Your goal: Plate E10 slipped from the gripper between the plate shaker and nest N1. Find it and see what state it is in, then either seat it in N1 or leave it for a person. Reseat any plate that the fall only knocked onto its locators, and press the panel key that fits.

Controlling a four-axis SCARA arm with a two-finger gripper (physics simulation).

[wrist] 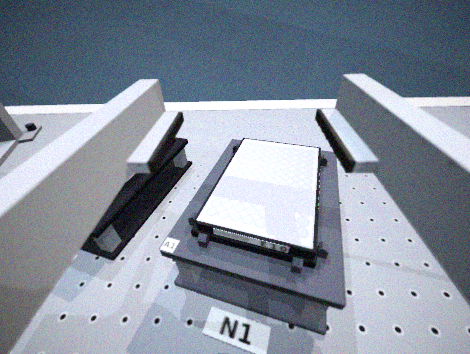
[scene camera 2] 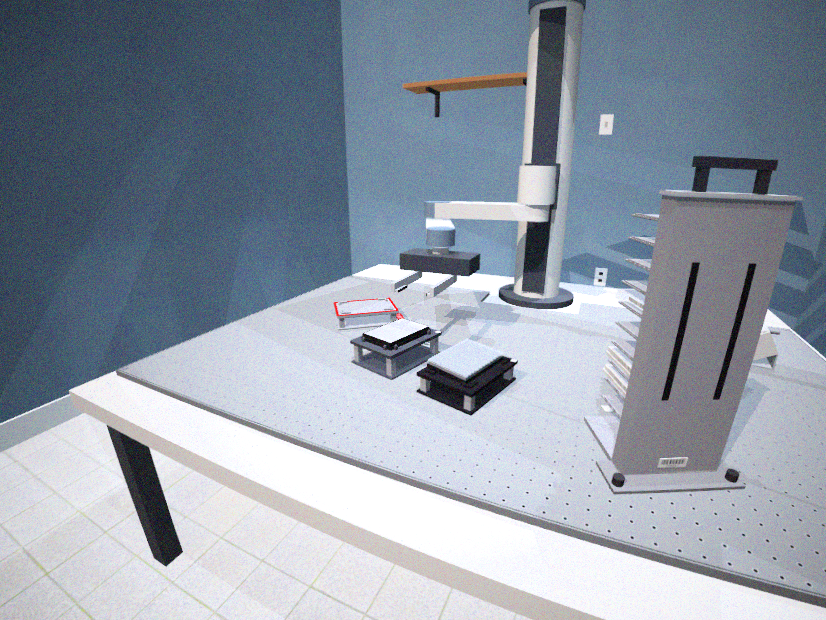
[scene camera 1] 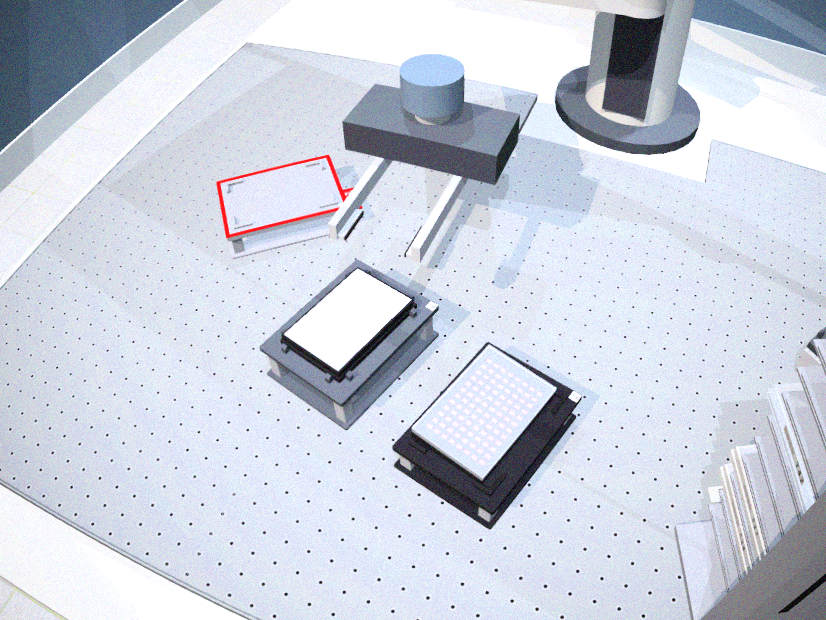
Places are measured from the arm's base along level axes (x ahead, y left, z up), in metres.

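Pixels of known places: gripper, between the fingertips: (wrist: pixel 248 98) (scene camera 2: pixel 411 290) (scene camera 1: pixel 373 243); arm's base, origin of its link: (scene camera 2: pixel 535 297) (scene camera 1: pixel 627 110).
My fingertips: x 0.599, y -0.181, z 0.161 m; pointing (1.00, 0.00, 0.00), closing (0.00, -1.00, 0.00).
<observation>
For each thing: its middle in the pictures, then the offset to it from my fingertips. Level surfaces: height alone.
- Plate E10, middle of its body: (wrist: pixel 268 183) (scene camera 1: pixel 348 321) (scene camera 2: pixel 396 332) dx +0.039, dy -0.017, dz -0.088 m
- second plate, middle of its body: (scene camera 1: pixel 486 409) (scene camera 2: pixel 466 357) dx +0.090, dy +0.156, dz -0.090 m
- black nest, middle of its body: (scene camera 1: pixel 489 430) (wrist: pixel 114 177) (scene camera 2: pixel 468 374) dx +0.092, dy +0.162, dz -0.124 m
- tall plate tower, middle of its body: (scene camera 2: pixel 680 323) dx +0.172, dy +0.473, dz +0.057 m
- perforated table, height of its surface: dz -0.147 m
Plate E10 (scene camera 1: pixel 348 320) (scene camera 2: pixel 398 331) (wrist: pixel 265 190), with a white top and black skirt, lies in the grey nest N1 (scene camera 1: pixel 280 350) (scene camera 2: pixel 360 345) (wrist: pixel 330 280). It looks level, between the small corner locators; its end label faces the wrist camera. My gripper (scene camera 1: pixel 374 241) (scene camera 2: pixel 415 290) (wrist: pixel 248 98) is open and empty, fingers well apart, back from N1 on the robot's side and higher than the plate. A second plate (scene camera 1: pixel 483 410) (scene camera 2: pixel 465 359) rests on the black nest (scene camera 1: pixel 527 440) (scene camera 2: pixel 490 385) (wrist: pixel 145 210); whether it sits down between its locators I cannot tell. The panel does not show.
A red-edged stand (scene camera 1: pixel 280 194) (scene camera 2: pixel 364 307) with corner brackets and no plate is beside my gripper's finger in scene camera 1. A tall plate tower (scene camera 2: pixel 707 333) stands on the right. The arm's column (scene camera 1: pixel 633 66) (scene camera 2: pixel 548 133) is at the back of the perforated table (scene camera 1: pixel 200 467).
</observation>
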